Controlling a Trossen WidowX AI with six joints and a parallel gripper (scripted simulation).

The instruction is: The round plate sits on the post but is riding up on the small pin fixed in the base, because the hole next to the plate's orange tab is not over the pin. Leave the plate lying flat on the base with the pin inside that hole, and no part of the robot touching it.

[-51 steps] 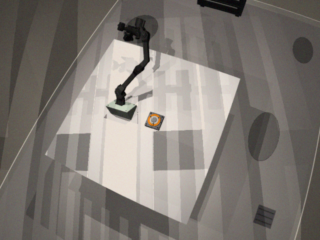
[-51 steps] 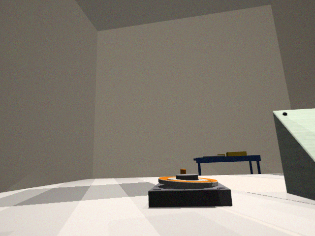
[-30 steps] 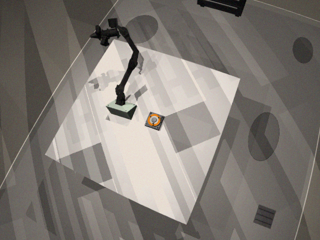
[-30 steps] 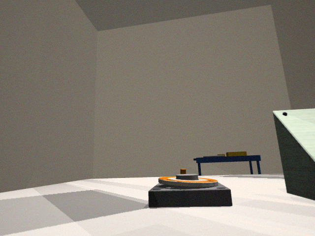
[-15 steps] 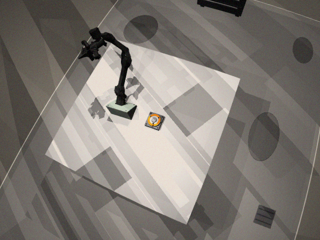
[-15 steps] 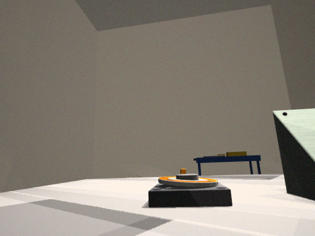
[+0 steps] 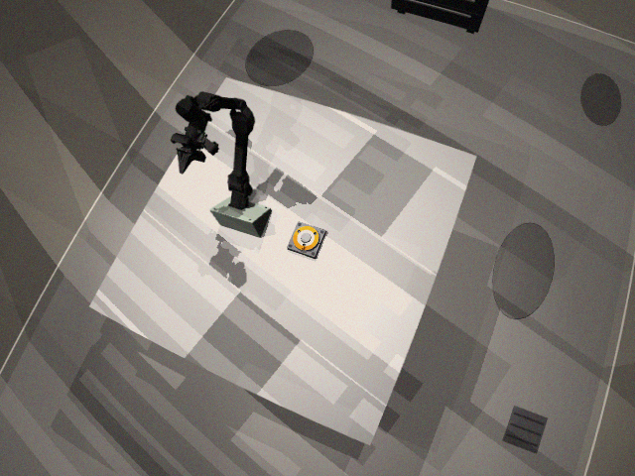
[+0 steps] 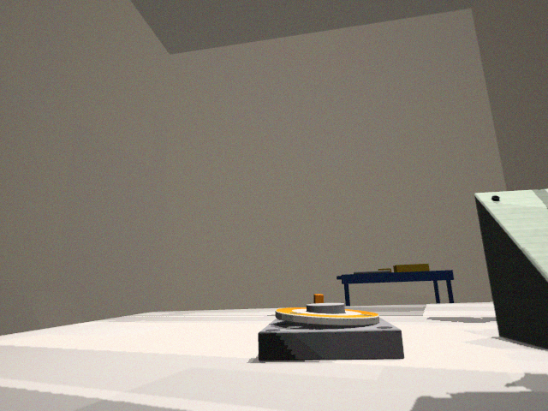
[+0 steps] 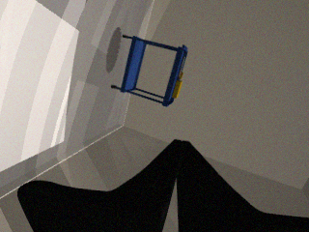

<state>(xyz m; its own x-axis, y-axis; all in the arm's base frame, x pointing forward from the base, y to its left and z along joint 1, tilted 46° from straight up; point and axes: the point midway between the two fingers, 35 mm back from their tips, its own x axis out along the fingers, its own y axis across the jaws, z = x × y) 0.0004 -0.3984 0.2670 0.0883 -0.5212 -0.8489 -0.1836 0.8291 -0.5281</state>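
Right now my gripper tip is 510 mm above the round plate, 340 mm short of it and 80 mm to the right of it. From my gripper tip the other things lie so: dark square base: 520 mm below, 330 mm ahead, 100 mm to the left.
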